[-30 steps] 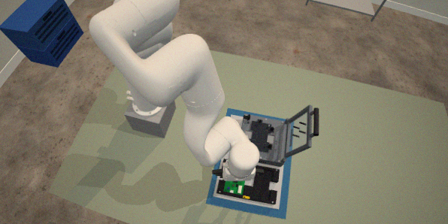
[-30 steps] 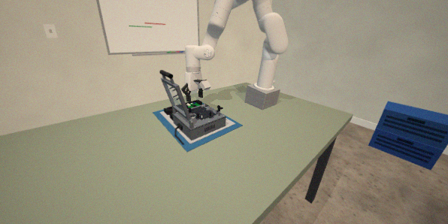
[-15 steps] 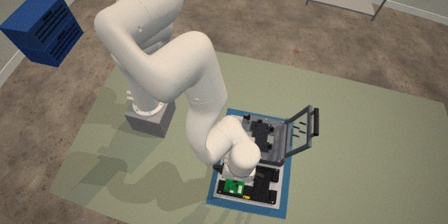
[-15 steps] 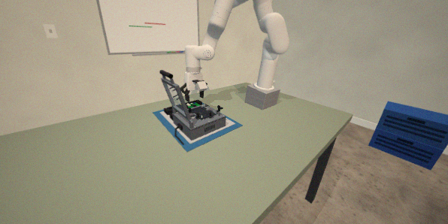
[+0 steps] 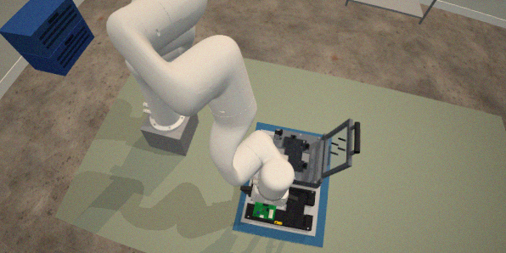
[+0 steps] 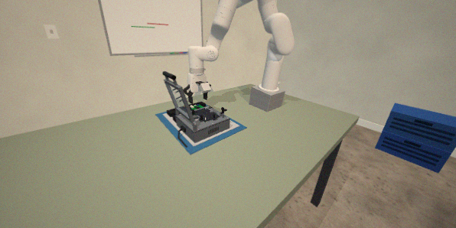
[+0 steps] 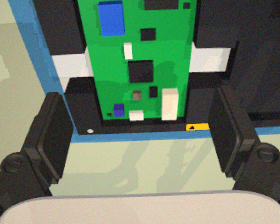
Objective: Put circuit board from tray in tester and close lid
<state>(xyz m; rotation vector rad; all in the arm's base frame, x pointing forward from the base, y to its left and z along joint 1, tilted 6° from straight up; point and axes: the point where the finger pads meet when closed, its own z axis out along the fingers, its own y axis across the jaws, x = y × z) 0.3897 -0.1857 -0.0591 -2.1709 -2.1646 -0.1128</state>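
My gripper is now 50 mm above the green circuit board. Round my hand: tester lid: 190 mm ahead, 170 mm to the left, 110 mm above; latch hook: 230 mm to the left, 20 mm above.
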